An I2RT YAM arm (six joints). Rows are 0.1 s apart.
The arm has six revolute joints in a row. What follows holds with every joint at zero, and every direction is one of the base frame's. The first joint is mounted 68 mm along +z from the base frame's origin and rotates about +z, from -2.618 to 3.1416 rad. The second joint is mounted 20 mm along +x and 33.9 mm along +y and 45.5 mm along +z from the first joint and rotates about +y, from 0 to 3.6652 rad. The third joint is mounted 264 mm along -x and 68.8 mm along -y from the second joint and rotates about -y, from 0 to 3.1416 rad. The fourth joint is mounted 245 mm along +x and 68.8 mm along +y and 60 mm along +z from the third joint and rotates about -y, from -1.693 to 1.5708 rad. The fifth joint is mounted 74 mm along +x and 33.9 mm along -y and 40.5 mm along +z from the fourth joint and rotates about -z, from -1.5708 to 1.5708 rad. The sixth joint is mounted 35.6 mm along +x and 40.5 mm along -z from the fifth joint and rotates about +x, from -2.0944 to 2.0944 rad. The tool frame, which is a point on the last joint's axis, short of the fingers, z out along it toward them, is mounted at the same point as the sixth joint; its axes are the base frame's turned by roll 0, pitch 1.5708 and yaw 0 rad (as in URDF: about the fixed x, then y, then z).
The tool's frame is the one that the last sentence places.
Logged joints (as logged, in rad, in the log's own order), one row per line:
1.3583, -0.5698, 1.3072, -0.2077, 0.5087, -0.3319
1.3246, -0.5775, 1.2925, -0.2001, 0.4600, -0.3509
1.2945, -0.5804, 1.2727, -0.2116, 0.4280, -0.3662
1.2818, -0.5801, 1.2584, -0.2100, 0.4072, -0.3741
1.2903, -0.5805, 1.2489, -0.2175, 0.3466, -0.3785
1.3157, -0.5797, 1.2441, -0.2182, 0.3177, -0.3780
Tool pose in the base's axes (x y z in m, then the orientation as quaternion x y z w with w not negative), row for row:
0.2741, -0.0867, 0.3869, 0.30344, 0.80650, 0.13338, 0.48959
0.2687, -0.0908, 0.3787, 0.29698, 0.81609, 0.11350, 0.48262
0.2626, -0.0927, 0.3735, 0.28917, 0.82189, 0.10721, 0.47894
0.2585, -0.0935, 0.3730, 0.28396, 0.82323, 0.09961, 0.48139
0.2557, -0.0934, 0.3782, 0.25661, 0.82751, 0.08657, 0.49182
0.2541, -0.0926, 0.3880, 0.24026, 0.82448, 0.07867, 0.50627
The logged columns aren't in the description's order. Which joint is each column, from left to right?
Columns, left to right: joint 3, joint 4, joint 2, joint 5, joint 6, joint 1.
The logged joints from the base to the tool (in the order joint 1, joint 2, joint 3, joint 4, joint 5, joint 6), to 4 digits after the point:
-0.3319, 1.3072, 1.3583, -0.5698, -0.2077, 0.5087
-0.3509, 1.2925, 1.3246, -0.5775, -0.2001, 0.4600
-0.3662, 1.2727, 1.2945, -0.5804, -0.2116, 0.4280
-0.3741, 1.2584, 1.2818, -0.5801, -0.2100, 0.4072
-0.3785, 1.2489, 1.2903, -0.5805, -0.2175, 0.3466
-0.3780, 1.2441, 1.3157, -0.5797, -0.2182, 0.3177

